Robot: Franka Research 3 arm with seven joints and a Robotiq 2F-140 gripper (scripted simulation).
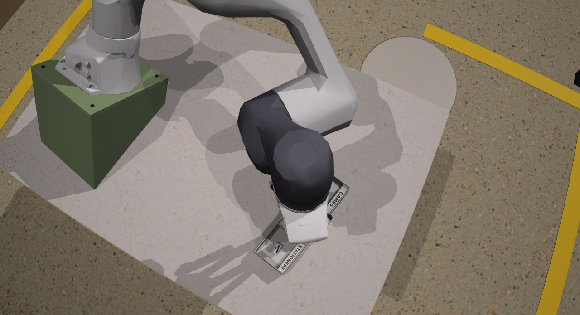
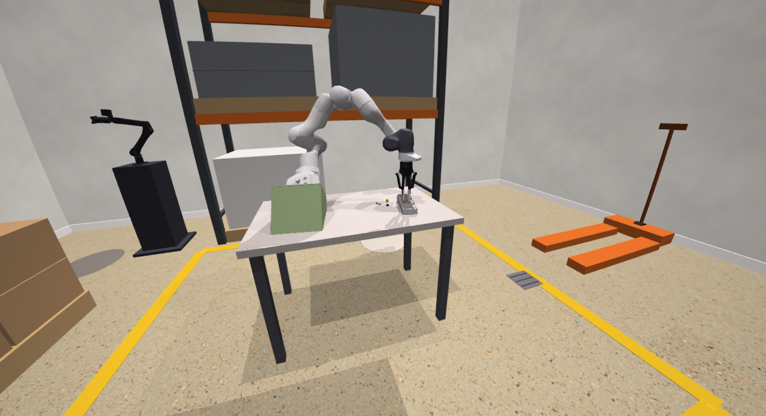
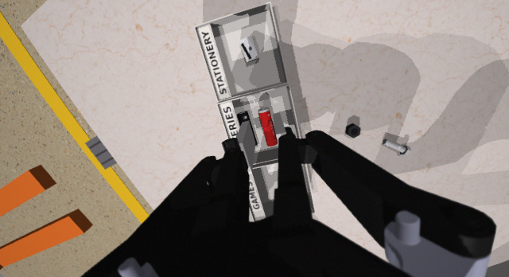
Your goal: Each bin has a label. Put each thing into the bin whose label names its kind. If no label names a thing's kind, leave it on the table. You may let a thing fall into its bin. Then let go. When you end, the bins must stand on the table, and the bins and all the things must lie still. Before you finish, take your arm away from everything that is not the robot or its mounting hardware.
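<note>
My hand is 70 mm past the yellow die, 150 mm to the right of it and 80 mm above it. From my hand the other things lie so: black nut: 100 mm behind, 70 mm to the left, 80 mm below; then red battery: 10 mm to the left, 70 mm below; then black battery: 30 mm ahead, 70 mm below.
</note>
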